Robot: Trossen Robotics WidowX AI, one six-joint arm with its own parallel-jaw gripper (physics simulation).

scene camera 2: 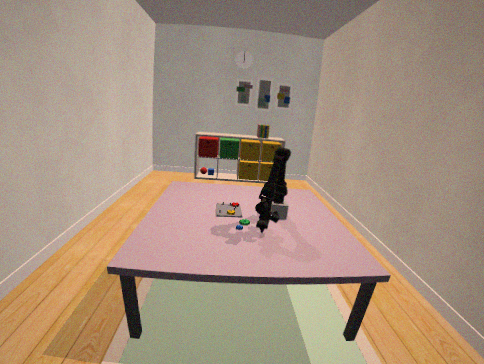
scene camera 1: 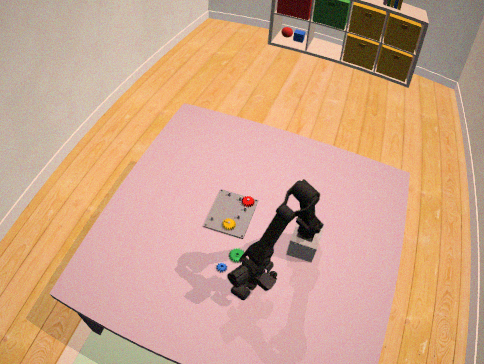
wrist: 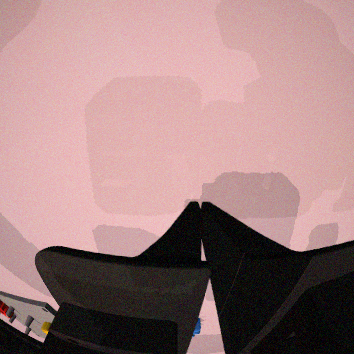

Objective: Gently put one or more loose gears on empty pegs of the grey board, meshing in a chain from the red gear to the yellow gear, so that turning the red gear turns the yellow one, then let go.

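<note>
The grey board lies on the table with several bare pegs. The red gear is on it near its far right corner, and the yellow gear near its front edge, apart from the red one. The green gear lies loose in front of the board, beside the arm in view. The smaller blue gear lies loose nearby. My gripper is shut and empty, above the table, right of both loose gears in scene camera 2.
The pink table carries the board, gears and arm. The arm's grey base block stands to the right of the board. A shelf unit with bins stands beyond the table on the floor.
</note>
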